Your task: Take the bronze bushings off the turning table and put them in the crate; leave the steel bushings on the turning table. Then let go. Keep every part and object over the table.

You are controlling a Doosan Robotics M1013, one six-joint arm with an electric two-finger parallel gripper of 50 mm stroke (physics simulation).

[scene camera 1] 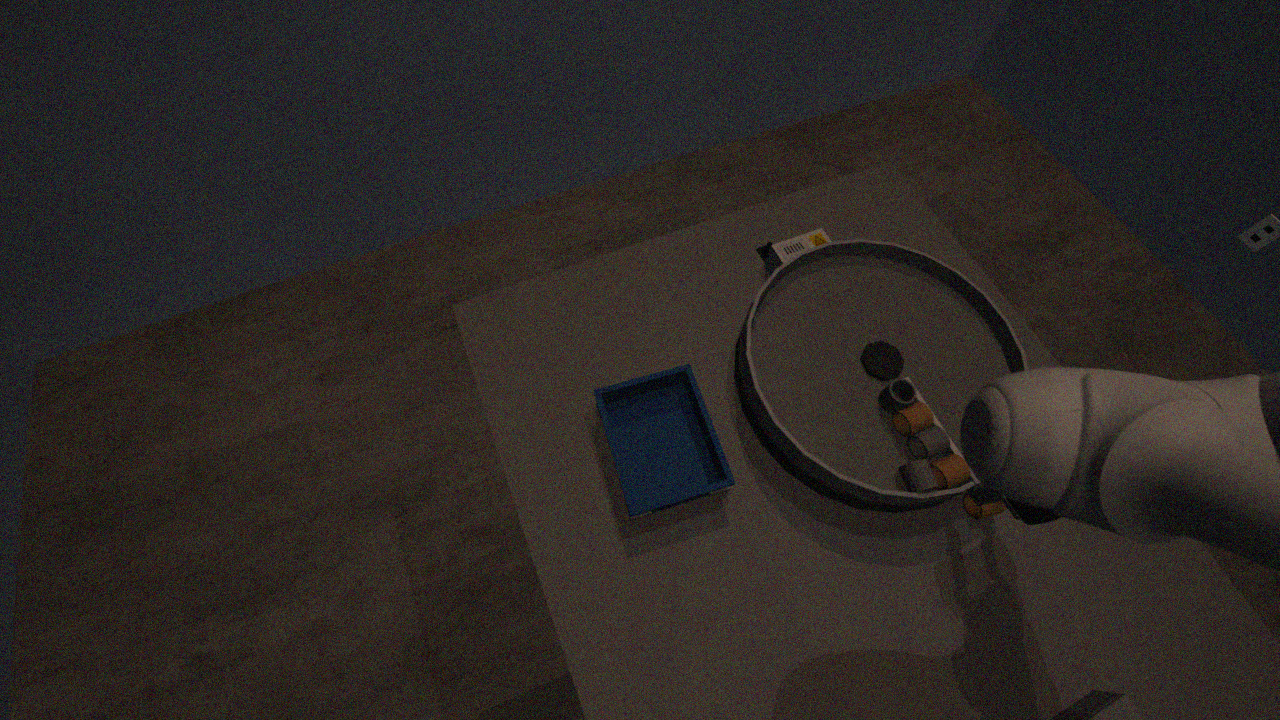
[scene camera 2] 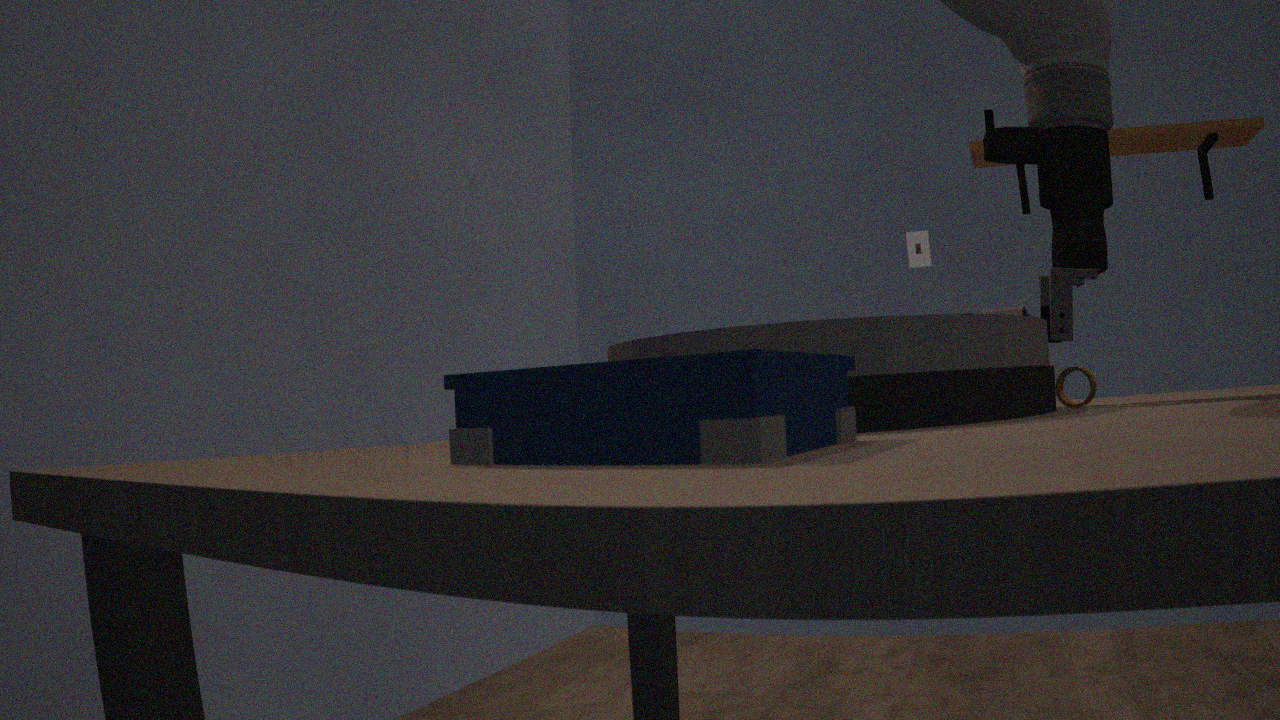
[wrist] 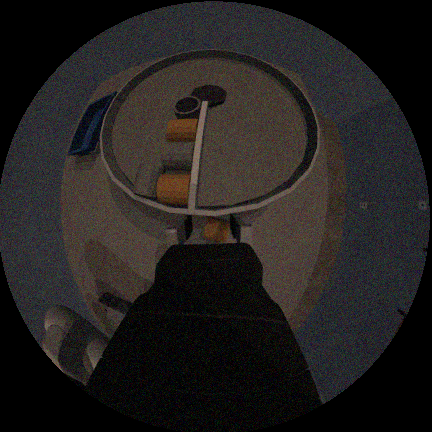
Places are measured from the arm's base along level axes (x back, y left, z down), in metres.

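Pixels of known places: gripper, between the fingertips: (scene camera 2: 1055, 341) (wrist: 210, 221).
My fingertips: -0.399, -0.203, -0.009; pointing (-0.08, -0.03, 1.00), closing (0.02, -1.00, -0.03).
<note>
For each thing: its middle in the pictures, then the offset to it from my fingertips, as dx, dy, dz. "spot": a spot on its surface instead.
- upright steel bushing, middle of its body: (scene camera 1: 896, 396) (wrist: 188, 111) -0.165, +0.024, -0.009
- blue crate, middle of its body: (scene camera 2: 658, 410) (scene camera 1: 661, 440) (wrist: 91, 124) -0.296, +0.338, +0.038
- thin divider, a spot on its surface: (wrist: 198, 155) spot: -0.083, +0.010, -0.017
- dark hub, middle of its body: (scene camera 1: 882, 360) (wrist: 208, 94) -0.221, -0.008, +0.006
- box with a warning label, a spot on its surface: (scene camera 1: 802, 244) spot: -0.454, -0.041, +0.005
A bronze bushing (scene camera 1: 982, 508) (scene camera 2: 1060, 387) (wrist: 216, 230) lies on its side on the table, outside the turning table near its wall. My gripper (scene camera 2: 1059, 338) (wrist: 210, 221) is open and empty, just above this bushing. On the turning table (scene camera 1: 759, 402) (scene camera 2: 948, 344) (wrist: 106, 156), a bronze bushing (scene camera 1: 913, 418) (wrist: 182, 130) and another bronze bushing (scene camera 1: 950, 470) (wrist: 173, 189) lie along the divider. A steel bushing (scene camera 1: 929, 442) (wrist: 177, 155) lies between them, another steel bushing (scene camera 1: 919, 475) (wrist: 146, 179) beside the outer one, and an upright steel bushing (scene camera 1: 901, 391) (wrist: 187, 106) near the hub. The blue crate (scene camera 1: 662, 447) (scene camera 2: 608, 411) (wrist: 90, 125) looks empty in scene camera 1.
The thin divider (wrist: 198, 155) runs from near the dark hub (scene camera 1: 881, 360) (wrist: 210, 94) to the raised rim. A box with a warning label (scene camera 1: 802, 244) sits behind the turning table. The crate stands beside the turning table, near the table's edge.
</note>
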